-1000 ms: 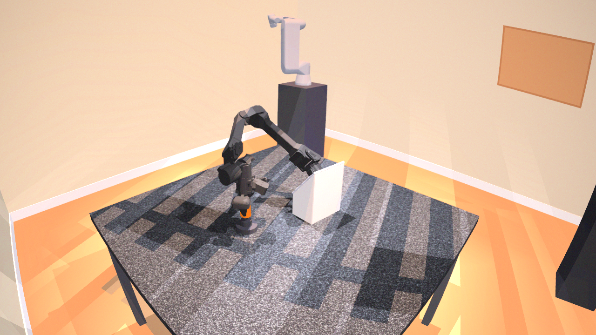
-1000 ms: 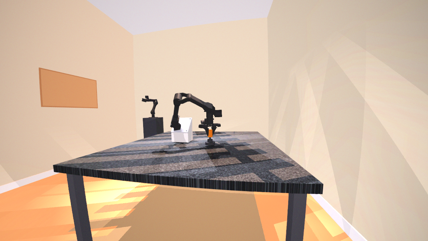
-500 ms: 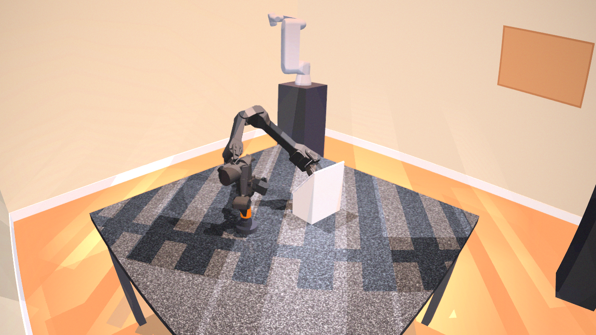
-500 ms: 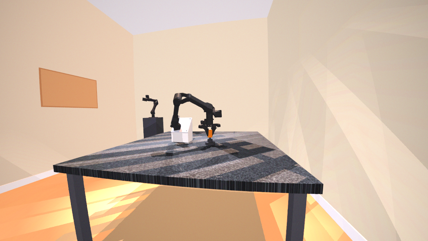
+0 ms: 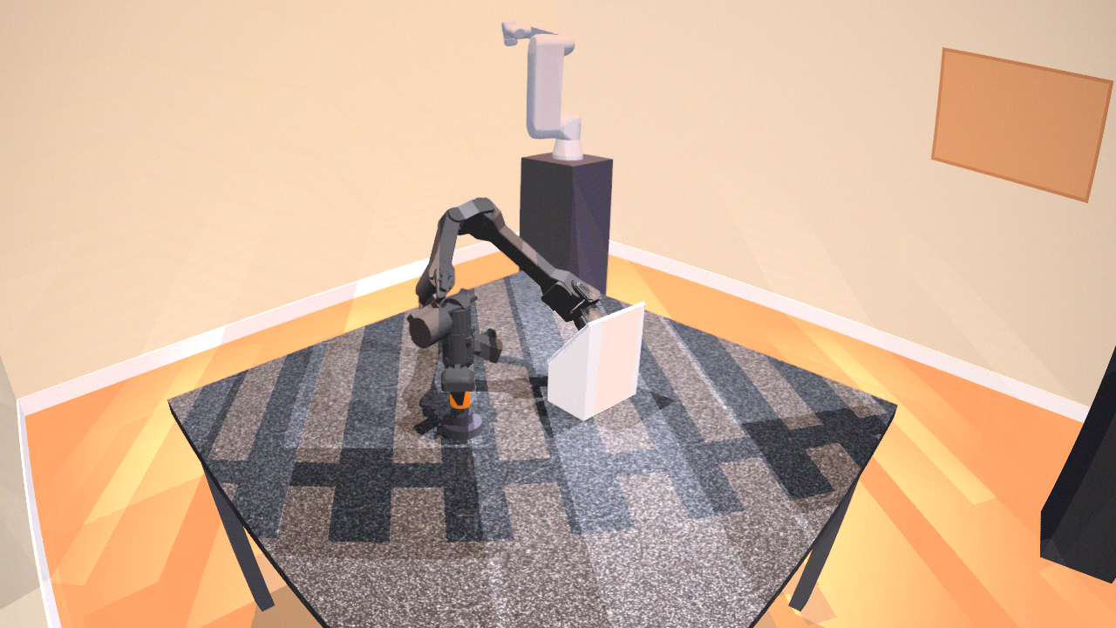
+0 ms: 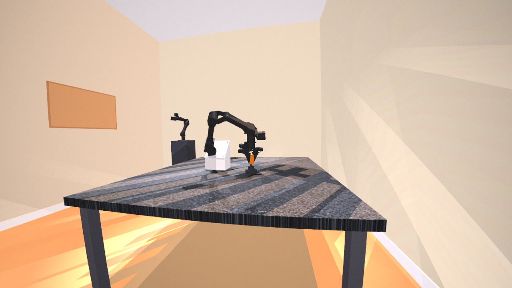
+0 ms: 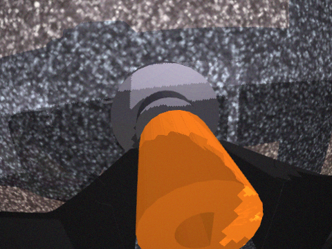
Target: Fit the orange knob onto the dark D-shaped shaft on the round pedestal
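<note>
The orange knob lies 20 mm above my gripper tip. Also, from my gripper tip: round pedestal (40 mm below).
</note>
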